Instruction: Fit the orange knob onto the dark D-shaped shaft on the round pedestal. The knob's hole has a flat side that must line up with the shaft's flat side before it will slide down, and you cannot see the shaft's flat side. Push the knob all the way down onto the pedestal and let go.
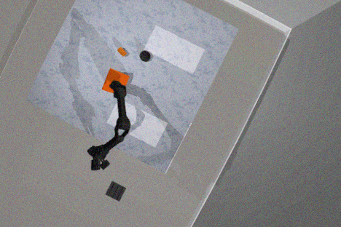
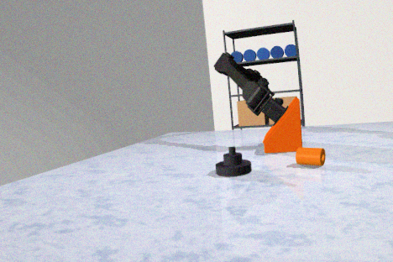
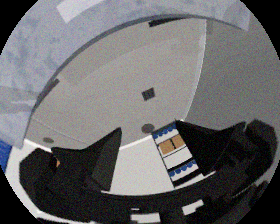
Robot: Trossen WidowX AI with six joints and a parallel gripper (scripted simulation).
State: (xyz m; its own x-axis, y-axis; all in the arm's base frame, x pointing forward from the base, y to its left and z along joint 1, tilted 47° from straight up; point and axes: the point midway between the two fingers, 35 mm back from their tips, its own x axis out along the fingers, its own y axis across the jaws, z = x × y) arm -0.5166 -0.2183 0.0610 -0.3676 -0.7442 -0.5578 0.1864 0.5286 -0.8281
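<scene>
The orange knob lies 79 cm ahead of my gripper tip, 32 cm to the left of it and 4 cm below it. Round my gripper tip: dark round pedestal (86 cm ahead, 15 cm to the left, 3 cm below).
</scene>
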